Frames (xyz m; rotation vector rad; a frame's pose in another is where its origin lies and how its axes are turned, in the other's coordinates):
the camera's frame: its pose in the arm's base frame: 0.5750 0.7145 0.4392 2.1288 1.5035 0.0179
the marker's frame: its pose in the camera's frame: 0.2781 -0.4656 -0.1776 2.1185 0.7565 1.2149
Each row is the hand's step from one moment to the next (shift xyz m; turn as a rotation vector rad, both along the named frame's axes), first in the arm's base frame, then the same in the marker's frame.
Working: the arm's base frame: its pose in the marker's frame: -0.0860 0.3276 -1.1587 1.5275 -0.2615 -0.2130

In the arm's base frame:
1: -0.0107 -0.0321 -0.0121 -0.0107 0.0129 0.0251
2: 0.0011 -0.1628 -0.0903 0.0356 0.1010 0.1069
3: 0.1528 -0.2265 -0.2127 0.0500 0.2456 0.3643
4: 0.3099 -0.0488 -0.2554 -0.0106 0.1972 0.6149
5: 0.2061 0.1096 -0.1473 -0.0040 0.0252 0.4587
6: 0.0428 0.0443 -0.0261 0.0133 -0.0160 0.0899
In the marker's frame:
1: -0.0057 0.0136 -0.0327 -0.0181 -0.0203 0.0131
2: 0.0323 0.0802 -0.1649 -0.0007 -0.1091 0.1048
3: 0.2153 0.1495 -0.2262 -0.0677 -0.3540 0.2562
4: 0.3733 0.1495 -0.0443 -0.1993 -0.5766 0.2120
5: 0.2378 0.0828 0.1131 -0.1418 -0.4355 0.0365
6: 0.0475 0.0136 0.0451 -0.0138 -0.0903 -0.0133

